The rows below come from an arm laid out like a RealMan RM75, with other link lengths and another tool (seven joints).
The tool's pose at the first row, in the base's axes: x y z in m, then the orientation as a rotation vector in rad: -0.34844, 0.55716, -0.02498, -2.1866, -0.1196, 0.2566
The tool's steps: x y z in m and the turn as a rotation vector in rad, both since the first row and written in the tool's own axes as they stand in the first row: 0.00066, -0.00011, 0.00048, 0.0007, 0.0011, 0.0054; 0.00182, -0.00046, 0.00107, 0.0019, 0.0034, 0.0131; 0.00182, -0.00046, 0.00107, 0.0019, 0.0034, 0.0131; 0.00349, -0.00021, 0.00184, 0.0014, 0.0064, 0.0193; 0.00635, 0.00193, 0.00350, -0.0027, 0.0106, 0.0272; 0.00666, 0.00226, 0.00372, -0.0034, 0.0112, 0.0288; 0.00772, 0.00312, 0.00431, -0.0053, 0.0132, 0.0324; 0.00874, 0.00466, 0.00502, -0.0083, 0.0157, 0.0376; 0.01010, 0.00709, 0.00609, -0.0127, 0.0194, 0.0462; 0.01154, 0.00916, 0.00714, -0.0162, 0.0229, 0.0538; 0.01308, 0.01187, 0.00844, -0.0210, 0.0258, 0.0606; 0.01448, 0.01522, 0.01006, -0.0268, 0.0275, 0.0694
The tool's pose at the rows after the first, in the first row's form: -0.34791, 0.55772, -0.02526, -2.1866, -0.1130, 0.2584; -0.34691, 0.55860, -0.02547, -2.1865, -0.1031, 0.2603; -0.34691, 0.55860, -0.02547, -2.1865, -0.1031, 0.2603; -0.34546, 0.55936, -0.02635, -2.1879, -0.0948, 0.2605; -0.34307, 0.55993, -0.02943, -2.1932, -0.0844, 0.2603; -0.34282, 0.55996, -0.02986, -2.1941, -0.0824, 0.2605; -0.34193, 0.56011, -0.03105, -2.1966, -0.0776, 0.2603; -0.34111, 0.55995, -0.03284, -2.2003, -0.0709, 0.2605; -0.34005, 0.55961, -0.03561, -2.2058, -0.0601, 0.2612; -0.33890, 0.55948, -0.03808, -2.2103, -0.0503, 0.2616; -0.33772, 0.55919, -0.04123, -2.2160, -0.0418, 0.2622; -0.33675, 0.55875, -0.04506, -2.2227, -0.0320, 0.2652
